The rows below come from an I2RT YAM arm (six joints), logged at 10 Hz.
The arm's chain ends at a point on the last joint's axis. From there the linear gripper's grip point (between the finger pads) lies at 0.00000 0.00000 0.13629 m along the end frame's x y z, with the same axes.
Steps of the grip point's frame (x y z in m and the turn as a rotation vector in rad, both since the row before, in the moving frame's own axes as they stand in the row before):
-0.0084, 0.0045, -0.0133, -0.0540, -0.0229, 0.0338
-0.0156, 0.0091, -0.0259, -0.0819, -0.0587, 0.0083
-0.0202, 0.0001, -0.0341, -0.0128, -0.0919, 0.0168
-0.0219, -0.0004, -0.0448, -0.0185, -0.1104, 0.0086
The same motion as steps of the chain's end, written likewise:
-0.0052, -0.0028, -0.0131, -0.0540, -0.0229, 0.0338
-0.0076, -0.0020, -0.0252, -0.0819, -0.0587, 0.0083
-0.0077, -0.0015, -0.0335, -0.0128, -0.0919, 0.0168
-0.0069, -0.0029, -0.0439, -0.0185, -0.1104, 0.0086

